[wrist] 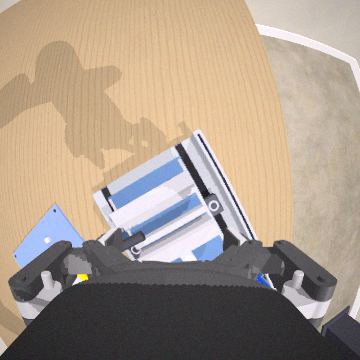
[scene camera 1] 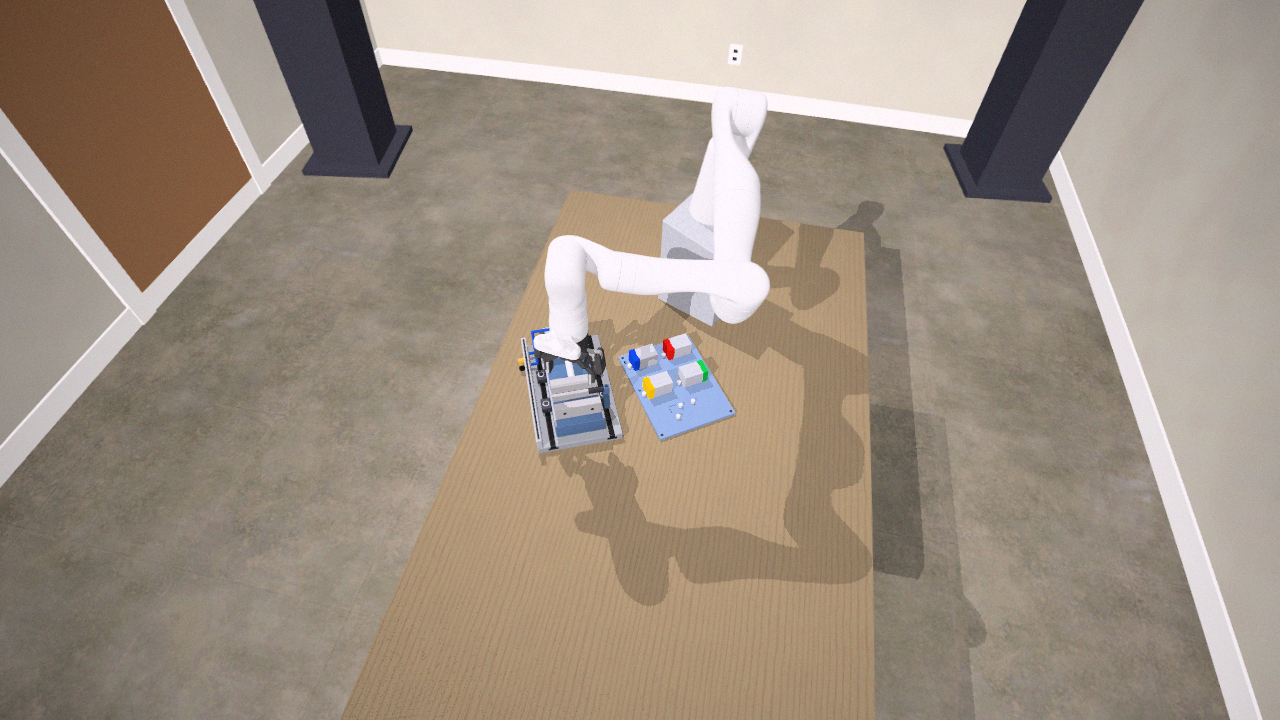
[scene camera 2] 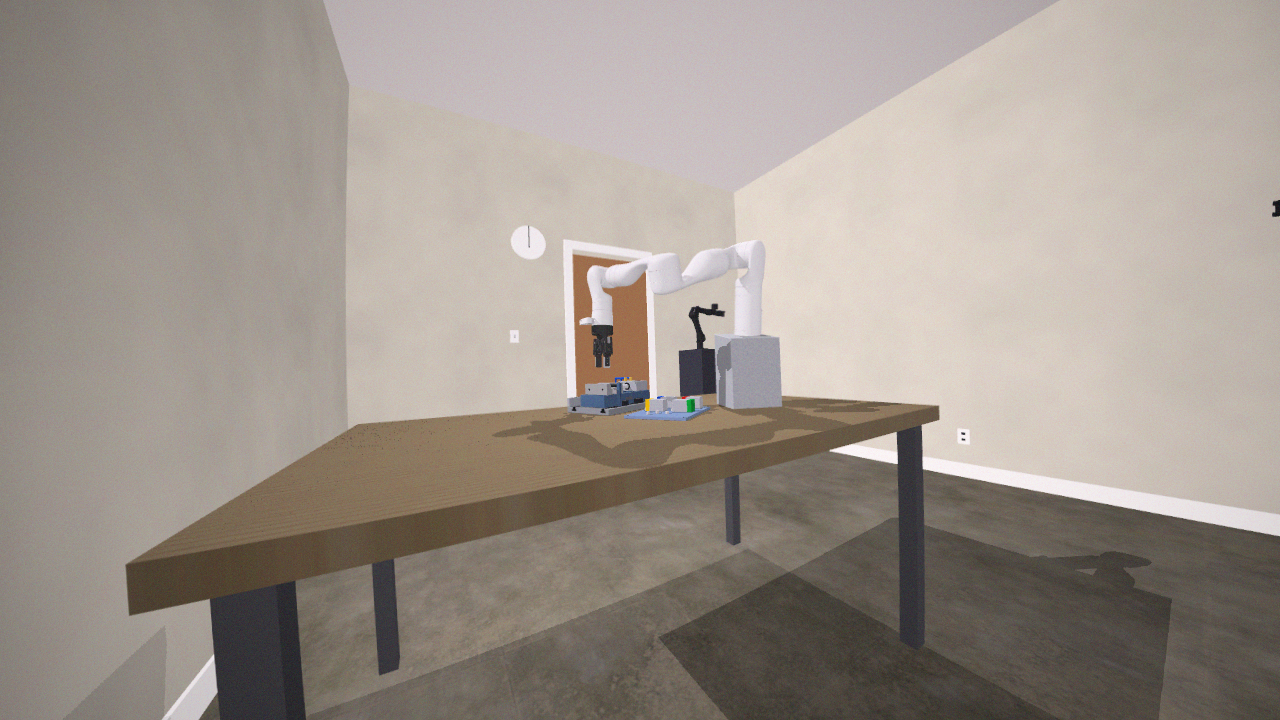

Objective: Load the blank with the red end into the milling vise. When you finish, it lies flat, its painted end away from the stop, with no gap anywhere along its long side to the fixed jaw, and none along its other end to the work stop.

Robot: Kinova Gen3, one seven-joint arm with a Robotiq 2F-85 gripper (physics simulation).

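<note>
The blank with the red end (scene camera 1: 678, 345) (scene camera 2: 684, 397) lies on the blue board (scene camera 1: 693, 420) (scene camera 2: 664, 415) (wrist: 56, 225), at its back right corner in the first scene view. It does not show in the wrist view. The milling vise (scene camera 1: 579, 409) (scene camera 2: 601, 400) (wrist: 150, 214) stands left of the board. No blank is visible between its jaws, though the arm and gripper hide part of it. A dark rod-like piece (scene camera 1: 597, 390) (wrist: 134, 241) is at the vise's side nearer the board. My gripper (scene camera 1: 571, 365) (scene camera 2: 602, 365) (wrist: 172, 239) is open and empty, pointing down above the vise, clear of it.
Blanks with blue (scene camera 1: 634, 359), yellow (scene camera 1: 648, 387) (wrist: 82, 276) and green (scene camera 1: 702, 370) (scene camera 2: 690, 404) ends lie on the same board, with several white pegs. A blue bracket (scene camera 1: 538, 333) (wrist: 262, 280) is at the vise's back left. The arm's pedestal (scene camera 1: 684, 268) (scene camera 2: 750, 371) stands behind the board.
</note>
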